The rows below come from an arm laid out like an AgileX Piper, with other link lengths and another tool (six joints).
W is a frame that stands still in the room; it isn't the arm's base.
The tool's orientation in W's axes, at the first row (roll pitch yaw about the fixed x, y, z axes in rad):
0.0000, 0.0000, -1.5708
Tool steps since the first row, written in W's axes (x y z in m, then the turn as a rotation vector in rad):
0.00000, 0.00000, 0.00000, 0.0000, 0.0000, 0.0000
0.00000, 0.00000, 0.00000, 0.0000, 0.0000, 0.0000
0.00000, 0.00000, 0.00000, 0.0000, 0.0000, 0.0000
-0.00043, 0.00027, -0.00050, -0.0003, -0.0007, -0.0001
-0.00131, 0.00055, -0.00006, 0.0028, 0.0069, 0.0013
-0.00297, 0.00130, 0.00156, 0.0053, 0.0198, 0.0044
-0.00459, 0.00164, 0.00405, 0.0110, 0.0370, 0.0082
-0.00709, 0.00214, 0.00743, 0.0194, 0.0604, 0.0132
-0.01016, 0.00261, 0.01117, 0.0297, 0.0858, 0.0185
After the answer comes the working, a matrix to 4 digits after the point.
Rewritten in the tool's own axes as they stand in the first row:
0.00000, 0.00000, 0.00000, 0.0000, 0.0000, 0.0000
0.00000, 0.00000, 0.00000, 0.0000, 0.0000, 0.0000
0.00000, 0.00000, 0.00000, 0.0000, 0.0000, 0.0000
-0.00027, -0.00043, -0.00050, 0.0007, -0.0003, -0.0001
-0.00055, -0.00131, -0.00006, -0.0069, 0.0028, 0.0013
-0.00130, -0.00297, 0.00156, -0.0198, 0.0053, 0.0044
-0.00164, -0.00459, 0.00405, -0.0370, 0.0110, 0.0082
-0.00214, -0.00709, 0.00743, -0.0604, 0.0194, 0.0132
-0.00261, -0.01016, 0.01117, -0.0858, 0.0297, 0.0185

The tool's axes in the first row as the columns of a matrix, in W's axes (rounded; the answer above uses it unrounded):
0.0000, 1.0000, 0.0000
-1.0000, 0.0000, 0.0000
0.0000, 0.0000, 1.0000

